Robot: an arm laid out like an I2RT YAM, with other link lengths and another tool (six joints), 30 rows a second.
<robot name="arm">
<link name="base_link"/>
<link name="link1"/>
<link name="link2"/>
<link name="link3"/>
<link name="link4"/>
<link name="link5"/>
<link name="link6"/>
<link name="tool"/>
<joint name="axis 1" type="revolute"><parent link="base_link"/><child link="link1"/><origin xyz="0 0 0.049"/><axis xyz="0 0 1"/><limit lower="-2.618" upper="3.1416"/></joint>
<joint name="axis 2" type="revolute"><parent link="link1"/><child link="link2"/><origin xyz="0.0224 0.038 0.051"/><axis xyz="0 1 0"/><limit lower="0" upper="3.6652"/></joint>
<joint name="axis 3" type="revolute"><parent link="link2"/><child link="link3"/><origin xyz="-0.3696 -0.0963 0"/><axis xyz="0 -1 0"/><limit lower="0" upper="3.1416"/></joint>
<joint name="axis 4" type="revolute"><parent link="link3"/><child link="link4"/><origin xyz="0.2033 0.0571 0.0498"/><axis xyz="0 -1 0"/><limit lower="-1.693" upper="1.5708"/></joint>
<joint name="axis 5" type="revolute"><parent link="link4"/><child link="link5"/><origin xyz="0.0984 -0.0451 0.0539"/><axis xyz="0 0 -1"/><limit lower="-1.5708" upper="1.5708"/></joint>
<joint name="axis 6" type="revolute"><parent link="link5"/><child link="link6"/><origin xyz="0.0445 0 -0.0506"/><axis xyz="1 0 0"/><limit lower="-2.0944" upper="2.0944"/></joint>
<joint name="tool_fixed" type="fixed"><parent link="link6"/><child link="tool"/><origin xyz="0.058 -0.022 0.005" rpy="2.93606 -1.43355 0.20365"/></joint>
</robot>
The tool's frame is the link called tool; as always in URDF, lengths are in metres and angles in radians.
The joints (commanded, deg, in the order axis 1, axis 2, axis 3, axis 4, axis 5, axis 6), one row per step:
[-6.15 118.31 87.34 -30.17 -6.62 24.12]
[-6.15 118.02 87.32 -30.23 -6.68 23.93]
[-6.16 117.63 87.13 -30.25 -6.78 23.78]
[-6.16 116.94 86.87 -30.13 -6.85 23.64]
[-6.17 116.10 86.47 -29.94 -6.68 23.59]
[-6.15 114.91 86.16 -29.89 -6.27 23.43]
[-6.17 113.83 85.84 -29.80 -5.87 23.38]
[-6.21 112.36 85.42 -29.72 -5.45 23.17]
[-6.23 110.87 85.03 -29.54 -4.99 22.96]
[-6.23 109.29 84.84 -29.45 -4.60 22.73]
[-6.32 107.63 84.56 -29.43 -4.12 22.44]
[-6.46 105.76 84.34 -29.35 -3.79 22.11]
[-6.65 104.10 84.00 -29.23 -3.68 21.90]
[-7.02 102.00 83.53 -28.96 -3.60 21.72]
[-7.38 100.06 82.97 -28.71 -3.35 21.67]
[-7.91 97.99 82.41 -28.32 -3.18 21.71]
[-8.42 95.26 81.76 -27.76 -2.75 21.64]
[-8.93 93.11 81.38 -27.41 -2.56 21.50]
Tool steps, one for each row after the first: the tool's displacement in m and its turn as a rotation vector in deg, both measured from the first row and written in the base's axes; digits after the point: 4 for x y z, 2 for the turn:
[-0.0006 0.0002 0.0022 -0.06 -0.23 0.19]
[-0.0020 0.0004 0.0044 -0.07 -0.42 0.36]
[-0.0037 0.0007 0.0089 -0.14 -0.99 0.52]
[-0.0063 0.0006 0.0140 -0.38 -1.60 0.47]
[-0.0095 0.0003 0.0222 -0.92 -2.49 0.42]
[-0.0127 -0.0002 0.0294 -1.38 -3.30 0.23]
[-0.0173 -0.0009 0.0391 -1.97 -4.39 0.14]
[-0.0217 -0.0014 0.0492 -2.62 -5.63 0.04]
[-0.0260 -0.0017 0.0608 -3.23 -7.07 0.00]
[-0.0315 -0.0027 0.0723 -3.95 -8.42 -0.14]
[-0.0377 -0.0037 0.0857 -4.61 -10.10 -0.23]
[-0.0438 -0.0048 0.0965 -5.00 -11.52 -0.36]
[-0.0521 -0.0068 0.1100 -5.43 -13.38 -0.69]
[-0.0606 -0.0090 0.1215 -5.90 -14.96 -1.21]
[-0.0700 -0.0121 0.1338 -6.31 -16.79 -1.93]
[-0.0822 -0.0149 0.1504 -7.10 -19.33 -2.75]
[-0.0924 -0.0175 0.1637 -7.69 -21.38 -3.34]

